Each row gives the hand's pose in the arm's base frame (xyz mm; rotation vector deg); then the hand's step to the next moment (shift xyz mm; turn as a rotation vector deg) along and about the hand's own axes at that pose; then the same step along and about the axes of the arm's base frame.
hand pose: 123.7 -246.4 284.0 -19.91 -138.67 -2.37
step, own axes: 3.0 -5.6 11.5 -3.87 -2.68 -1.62
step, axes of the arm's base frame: -10.9 -3.3 -6.6 3.16 -3.70 -1.07
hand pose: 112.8 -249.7 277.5 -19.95 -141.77 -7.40
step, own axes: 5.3 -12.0 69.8 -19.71 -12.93 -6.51
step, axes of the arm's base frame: -47.7 1.8 -52.6 15.28 -17.84 -6.81
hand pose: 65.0 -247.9 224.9 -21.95 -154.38 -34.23
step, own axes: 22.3 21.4 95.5 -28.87 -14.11 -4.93
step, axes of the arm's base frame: -39.6 65.7 -64.7 22.70 -19.84 -12.17
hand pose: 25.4 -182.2 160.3 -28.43 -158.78 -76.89
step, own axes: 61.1 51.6 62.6 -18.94 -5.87 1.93
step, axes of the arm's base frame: -35.6 94.6 9.5 16.48 -7.09 -8.66
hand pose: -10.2 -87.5 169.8 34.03 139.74 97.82
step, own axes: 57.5 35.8 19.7 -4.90 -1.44 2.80
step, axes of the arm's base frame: -37.7 49.3 33.6 4.98 0.22 -3.00
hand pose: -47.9 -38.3 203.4 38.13 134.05 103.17
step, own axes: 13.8 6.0 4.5 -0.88 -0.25 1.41
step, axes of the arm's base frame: -9.2 10.8 6.7 1.21 0.85 -0.79
